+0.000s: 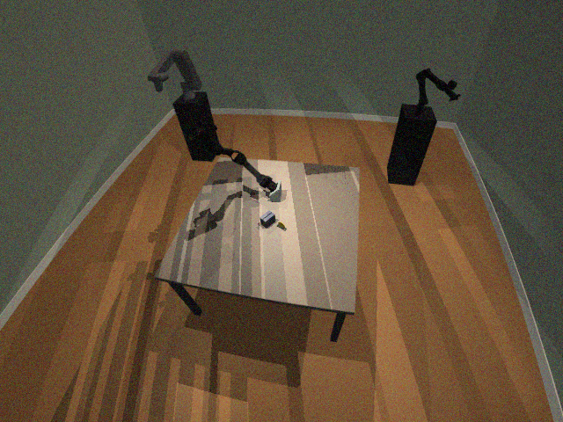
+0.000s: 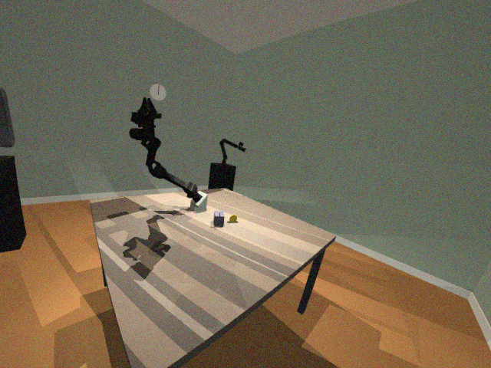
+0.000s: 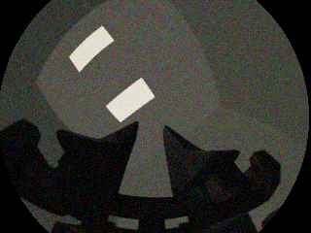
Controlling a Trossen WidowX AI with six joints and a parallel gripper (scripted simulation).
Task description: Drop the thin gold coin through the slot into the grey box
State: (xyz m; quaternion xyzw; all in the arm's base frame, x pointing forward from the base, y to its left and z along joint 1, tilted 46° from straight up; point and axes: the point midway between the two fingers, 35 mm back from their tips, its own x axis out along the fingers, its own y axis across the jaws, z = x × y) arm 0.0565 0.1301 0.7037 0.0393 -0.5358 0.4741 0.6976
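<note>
Right now the gold coin is 68 cm below my gripper tip, 53 cm to the left of it and 20 cm ahead of it.
</note>
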